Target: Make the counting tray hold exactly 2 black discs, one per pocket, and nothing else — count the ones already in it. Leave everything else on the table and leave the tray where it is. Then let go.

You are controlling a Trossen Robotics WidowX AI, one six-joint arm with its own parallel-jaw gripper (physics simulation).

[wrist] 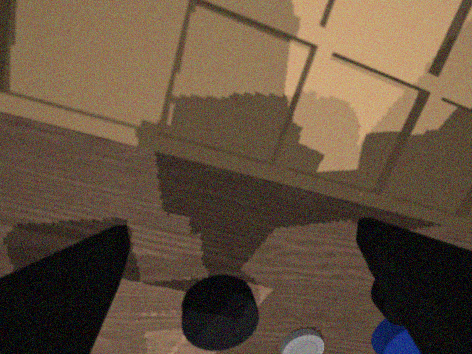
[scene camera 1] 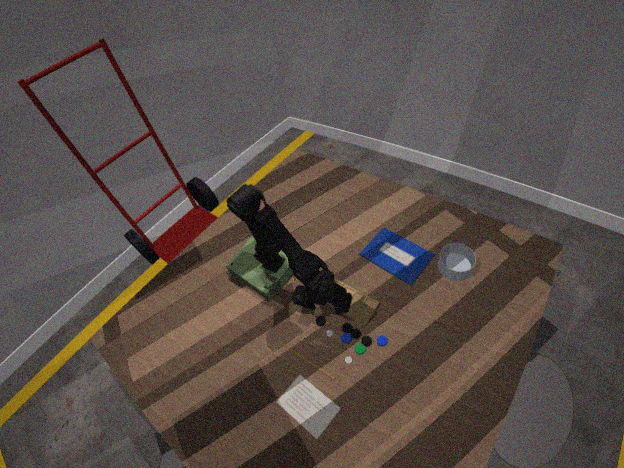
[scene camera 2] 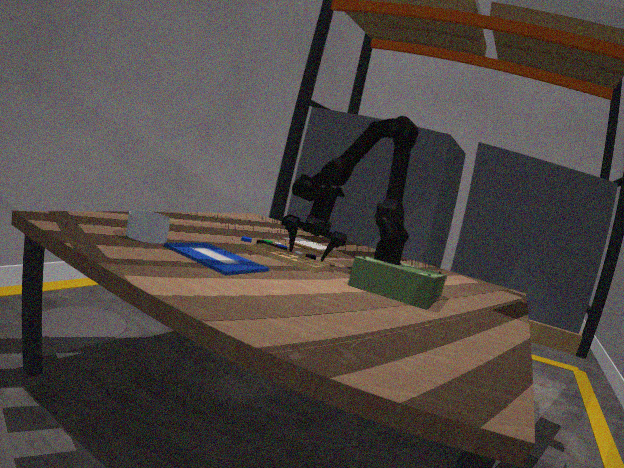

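Observation:
The tan counting tray (scene camera 1: pixel 371 304) (wrist: pixel 75 121) lies partly under the arm. The pockets that show in the wrist view hold no discs; its other pockets are cut off or hidden. My gripper (scene camera 2: pixel 307 254) (wrist: pixel 245 232) is open and empty, low beside the tray's edge. A black disc (scene camera 1: pixel 320 320) (wrist: pixel 220 312) lies on the table outside the tray, lower and slightly left of midway between the fingertips in the wrist view. More black discs (scene camera 1: pixel 347 327) (scene camera 1: pixel 355 333) (scene camera 1: pixel 366 341) lie in a loose row in scene view 1.
Blue discs (scene camera 1: pixel 345 338) (scene camera 1: pixel 382 341), a green disc (scene camera 1: pixel 359 348) and pale discs (scene camera 1: pixel 329 333) (scene camera 1: pixel 348 359) lie near the black ones. A blue tray (scene camera 1: pixel 370 252) with a white label, a clear round container (scene camera 1: pixel 456 261) (scene camera 2: pixel 147 227), and a printed sheet (scene camera 1: pixel 303 400) lie farther out.

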